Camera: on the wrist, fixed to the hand. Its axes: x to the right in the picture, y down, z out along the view.
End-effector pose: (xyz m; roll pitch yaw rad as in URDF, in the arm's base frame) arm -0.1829 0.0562 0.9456 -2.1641 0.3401 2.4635
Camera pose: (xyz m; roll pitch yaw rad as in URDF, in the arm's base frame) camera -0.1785 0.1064 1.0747 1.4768 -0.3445 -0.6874
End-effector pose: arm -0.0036 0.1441 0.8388 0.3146 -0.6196 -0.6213
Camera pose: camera 0.0186 0.0696 0.7241 -0.9982 0.6177 2.5321
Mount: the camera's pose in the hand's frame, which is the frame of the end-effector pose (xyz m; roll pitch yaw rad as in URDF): -0.0166 -0.0852 -0.1080 -0.6905 -0.0048 -3.1330
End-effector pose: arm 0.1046 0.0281 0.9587 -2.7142 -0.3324 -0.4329
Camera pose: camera 0.0645 0.0827 1.0796 2.0203 0.3332 2.6983
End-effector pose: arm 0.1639 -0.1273 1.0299 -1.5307 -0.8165 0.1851
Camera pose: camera 0.1153 -0.2497 1.0731 0.8355 0.8077 -2.9629
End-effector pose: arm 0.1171 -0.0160 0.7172 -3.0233 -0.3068 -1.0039
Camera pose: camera 0.1502 0.0658 0.8240 2.3299 0.3105 2.1281
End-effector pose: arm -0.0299 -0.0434 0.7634 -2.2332 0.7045 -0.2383
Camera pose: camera 0.0342 -0.0927 0.8759 1.5505 -0.7083 2.8914
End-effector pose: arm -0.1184 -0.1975 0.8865 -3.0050 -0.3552 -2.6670
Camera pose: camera -0.0360 -0.2335 0.9919 2.3111 0.3588 0.4648
